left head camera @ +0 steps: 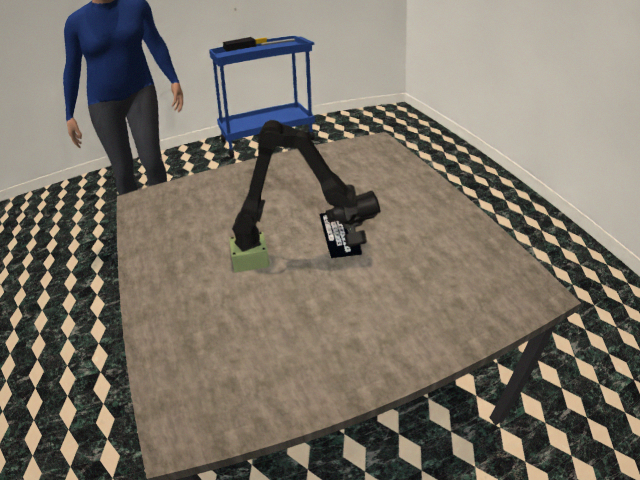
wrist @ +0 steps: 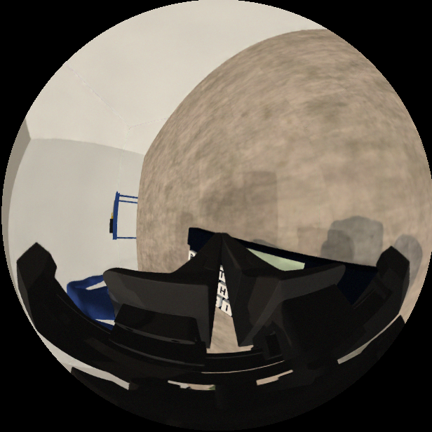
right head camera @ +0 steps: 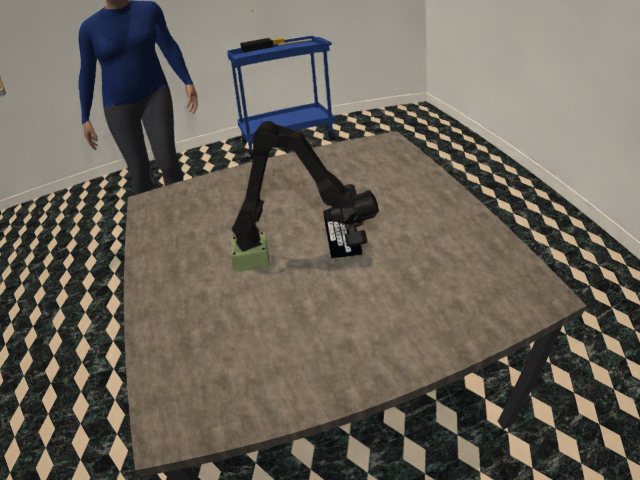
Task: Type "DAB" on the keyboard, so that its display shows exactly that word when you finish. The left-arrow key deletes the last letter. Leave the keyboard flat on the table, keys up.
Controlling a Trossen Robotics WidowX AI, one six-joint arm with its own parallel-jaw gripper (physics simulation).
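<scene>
The keyboard point(left head camera: 343, 252) point(right head camera: 345, 252) point(wrist: 361, 281) lies flat on the table, keys up, with a dark body and white keys. My gripper point(left head camera: 353, 238) point(right head camera: 354, 238) point(wrist: 220, 237) is shut and empty. Its fingertips are over the keyboard's display side, and the fingers cover many keys in the wrist view. Whether they touch the keyboard cannot be told. In the wrist view, T, H and I keys show through the gap behind the tips. Part of the pale green display point(wrist: 281, 261) shows right of the fingers with no letter readable; its left part is hidden.
The arm's green base point(left head camera: 250, 258) point(right head camera: 251, 258) stands on the table point(left head camera: 310, 361) point(right head camera: 310, 361), left of the keyboard. A person point(left head camera: 111, 56) point(right head camera: 126, 56) in blue stands beyond the table's back left edge. A blue cart point(left head camera: 263, 54) point(right head camera: 281, 54) point(wrist: 116, 215) stands behind the table.
</scene>
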